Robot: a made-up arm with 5 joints.
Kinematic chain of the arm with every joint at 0, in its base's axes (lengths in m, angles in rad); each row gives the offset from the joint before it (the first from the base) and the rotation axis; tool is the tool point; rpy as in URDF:
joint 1: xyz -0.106 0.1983 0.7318 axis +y
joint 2: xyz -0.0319 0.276 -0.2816 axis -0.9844 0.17 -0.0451
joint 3: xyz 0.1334 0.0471 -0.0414 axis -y
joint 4: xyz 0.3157 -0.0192 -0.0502 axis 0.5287 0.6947 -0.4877
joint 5: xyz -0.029 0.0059 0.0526 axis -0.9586 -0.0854 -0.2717
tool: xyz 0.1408 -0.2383 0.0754 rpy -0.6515 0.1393 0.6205
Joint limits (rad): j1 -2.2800..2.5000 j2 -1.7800..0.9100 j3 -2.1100..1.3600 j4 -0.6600..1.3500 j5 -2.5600..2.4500
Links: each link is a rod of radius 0.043 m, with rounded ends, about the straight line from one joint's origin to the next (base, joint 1, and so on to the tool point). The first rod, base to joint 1, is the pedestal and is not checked.
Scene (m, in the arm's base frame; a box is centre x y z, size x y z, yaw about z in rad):
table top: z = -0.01
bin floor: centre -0.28 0.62 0 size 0.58 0.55 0.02 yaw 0.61
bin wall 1: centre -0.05 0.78 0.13 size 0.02 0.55 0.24 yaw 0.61
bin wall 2: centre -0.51 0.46 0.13 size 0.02 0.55 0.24 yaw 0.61
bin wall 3: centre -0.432 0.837 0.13 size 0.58 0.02 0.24 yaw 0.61
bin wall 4: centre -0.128 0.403 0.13 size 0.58 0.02 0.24 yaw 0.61
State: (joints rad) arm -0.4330 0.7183 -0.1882 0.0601 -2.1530
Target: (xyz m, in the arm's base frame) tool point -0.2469 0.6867 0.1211
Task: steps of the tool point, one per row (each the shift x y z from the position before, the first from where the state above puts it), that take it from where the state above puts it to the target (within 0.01 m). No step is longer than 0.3 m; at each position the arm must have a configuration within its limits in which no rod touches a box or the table.
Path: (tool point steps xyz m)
1: 0.0551 0.1178 0.2686
2: -0.0826 0.1065 0.2560
3: -0.1945 0.0758 0.1794
4: -0.2493 0.0341 0.0594
5: 0.1166 0.0047 -0.1420
6: 0.0438 0.0034 -0.1721
7: -0.0316 0.0019 -0.1683
8: -0.0952 0.0004 -0.1342
9: -0.1364 -0.0012 -0.0791
10: -0.1499 -0.0030 -0.0151
11: -0.1364 -0.0046 0.0454
12: -0.0391 0.0373 -0.1319
13: 0.0391 -0.0373 -0.1687

